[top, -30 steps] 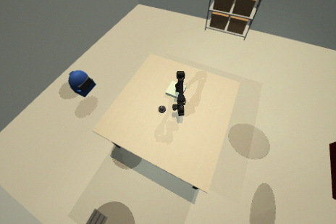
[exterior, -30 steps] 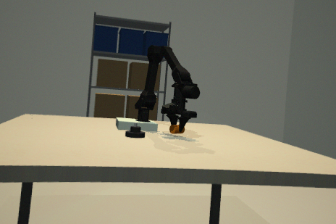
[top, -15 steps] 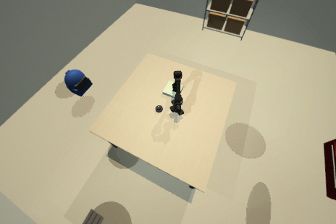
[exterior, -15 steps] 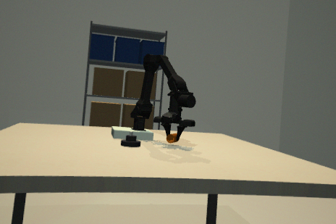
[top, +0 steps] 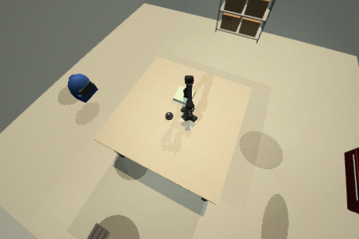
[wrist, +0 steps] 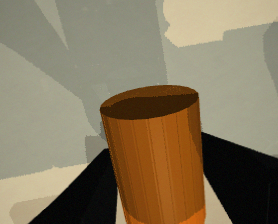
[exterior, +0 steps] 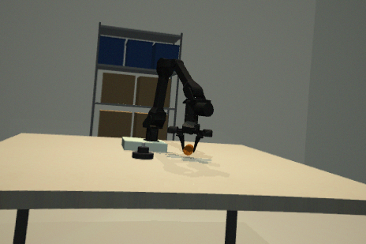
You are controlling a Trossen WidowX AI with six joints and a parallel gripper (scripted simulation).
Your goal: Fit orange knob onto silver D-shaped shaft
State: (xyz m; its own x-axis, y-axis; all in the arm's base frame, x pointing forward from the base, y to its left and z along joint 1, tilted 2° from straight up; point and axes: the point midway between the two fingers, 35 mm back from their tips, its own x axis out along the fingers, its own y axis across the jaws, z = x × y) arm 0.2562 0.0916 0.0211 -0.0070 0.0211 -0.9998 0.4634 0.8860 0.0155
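My gripper tip is now 1 cm short of the orange knob, 1 cm to the left of it and 1 cm below it. From my gripper tip the other things lie so: round pedestal (3 cm ahead, 21 cm to the right, 1 cm above).
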